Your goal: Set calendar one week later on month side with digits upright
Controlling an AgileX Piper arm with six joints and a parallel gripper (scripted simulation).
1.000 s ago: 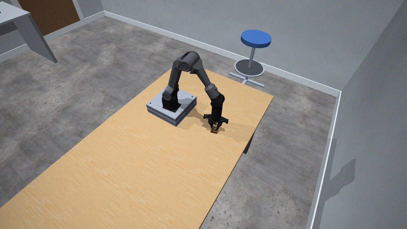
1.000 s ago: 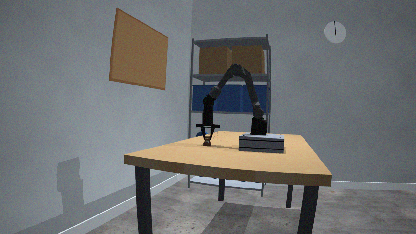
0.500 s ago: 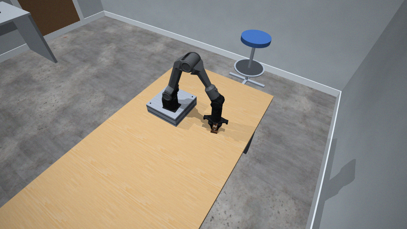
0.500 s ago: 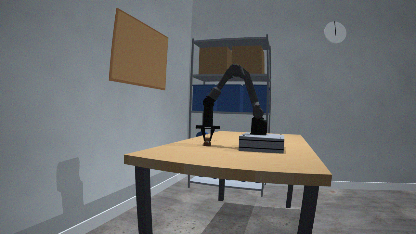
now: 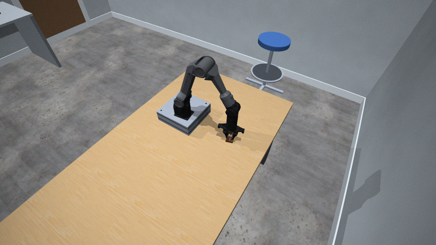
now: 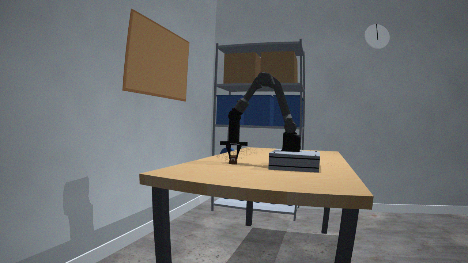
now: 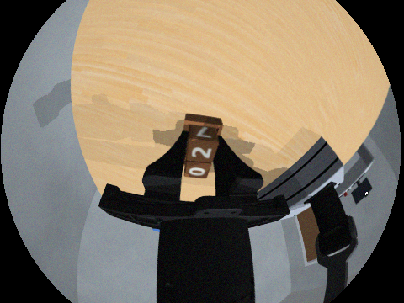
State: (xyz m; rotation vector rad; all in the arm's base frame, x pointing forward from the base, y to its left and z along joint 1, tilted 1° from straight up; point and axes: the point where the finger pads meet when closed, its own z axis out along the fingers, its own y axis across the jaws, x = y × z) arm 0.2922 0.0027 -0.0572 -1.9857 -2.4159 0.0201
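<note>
The brown tray is 2 cm to the left of my hand and 2 cm below it. From my hand the other things lie so: brown digit cube 3 cm to the left, 1 cm behind.
</note>
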